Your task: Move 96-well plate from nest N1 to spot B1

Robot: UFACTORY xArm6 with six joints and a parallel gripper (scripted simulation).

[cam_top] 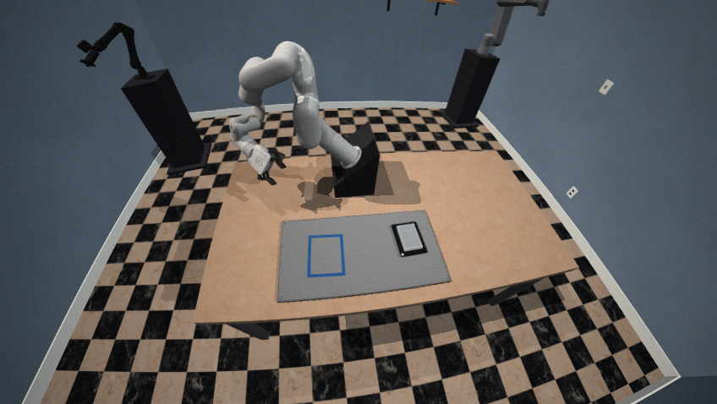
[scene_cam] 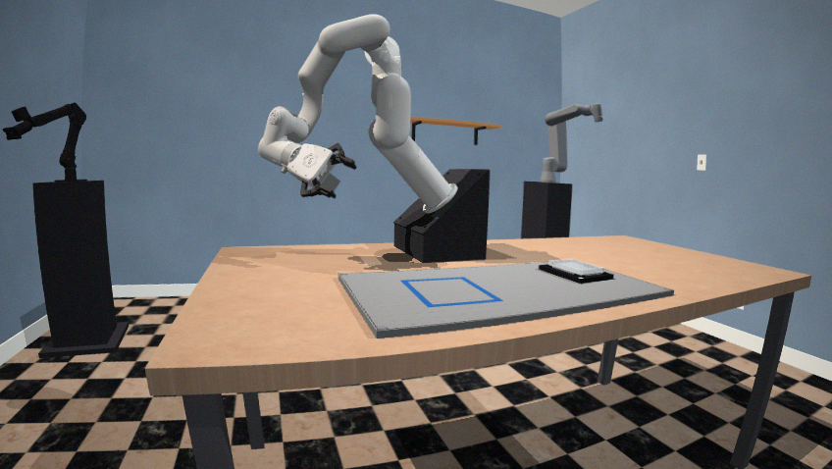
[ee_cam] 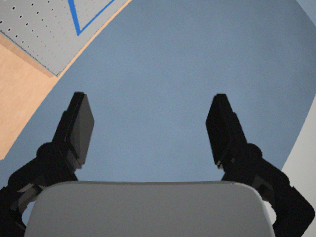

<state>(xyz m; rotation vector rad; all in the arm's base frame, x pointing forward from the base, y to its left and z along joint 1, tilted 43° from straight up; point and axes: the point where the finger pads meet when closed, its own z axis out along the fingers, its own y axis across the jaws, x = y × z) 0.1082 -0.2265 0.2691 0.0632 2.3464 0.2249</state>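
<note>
Now: hand 310 mm short of the 96-well plate, 510 mm to the right of it and 200 mm above it. Round my hand: black plate nest N1: 310 mm ahead, 510 mm to the left, 210 mm below.
</note>
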